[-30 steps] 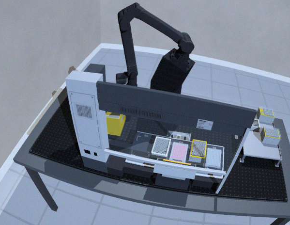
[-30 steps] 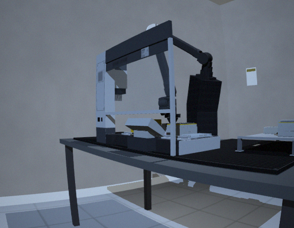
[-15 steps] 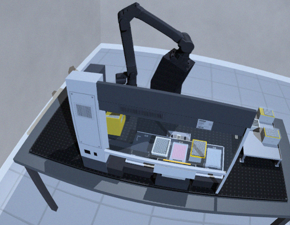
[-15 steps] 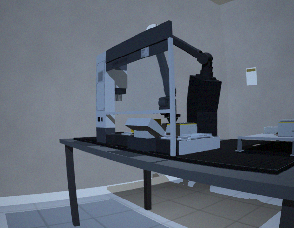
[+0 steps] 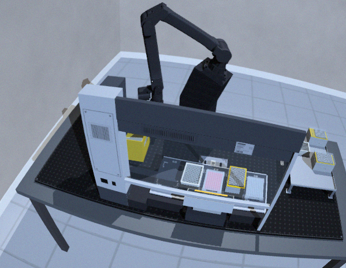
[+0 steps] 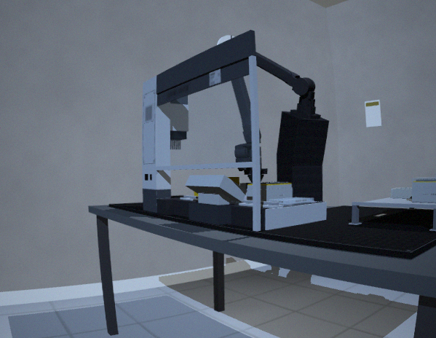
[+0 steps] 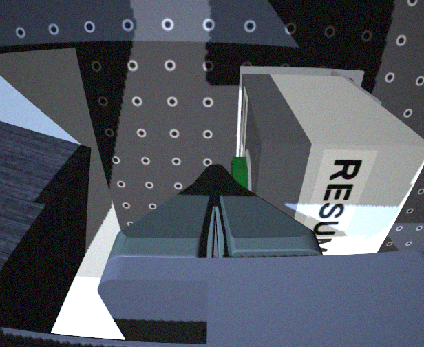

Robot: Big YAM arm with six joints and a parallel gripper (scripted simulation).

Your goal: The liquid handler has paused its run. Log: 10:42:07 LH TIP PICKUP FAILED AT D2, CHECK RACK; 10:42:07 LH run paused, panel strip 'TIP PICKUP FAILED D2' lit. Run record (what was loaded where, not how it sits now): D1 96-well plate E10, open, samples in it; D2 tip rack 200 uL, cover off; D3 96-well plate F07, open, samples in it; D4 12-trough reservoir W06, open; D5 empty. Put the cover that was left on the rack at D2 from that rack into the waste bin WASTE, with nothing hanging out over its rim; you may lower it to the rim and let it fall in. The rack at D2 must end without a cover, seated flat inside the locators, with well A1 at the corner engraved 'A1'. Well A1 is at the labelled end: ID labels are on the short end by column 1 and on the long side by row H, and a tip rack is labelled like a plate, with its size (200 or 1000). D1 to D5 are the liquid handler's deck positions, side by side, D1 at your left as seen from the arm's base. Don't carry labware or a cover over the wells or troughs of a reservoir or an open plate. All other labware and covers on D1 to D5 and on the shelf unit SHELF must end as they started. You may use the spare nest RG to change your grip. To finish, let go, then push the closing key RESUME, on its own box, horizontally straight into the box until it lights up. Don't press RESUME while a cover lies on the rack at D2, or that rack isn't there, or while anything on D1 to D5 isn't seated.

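My gripper is now 3 cm to the left of the resume box and 1 cm above it. The rest, counted from my hand: clear cover: 17 cm ahead, 9 cm to the right, 6 cm below; reservoir W06: 34 cm ahead, 25 cm to the left, 1 cm below; yellow waste bin: 17 cm ahead, 8 cm to the right, 4 cm below.
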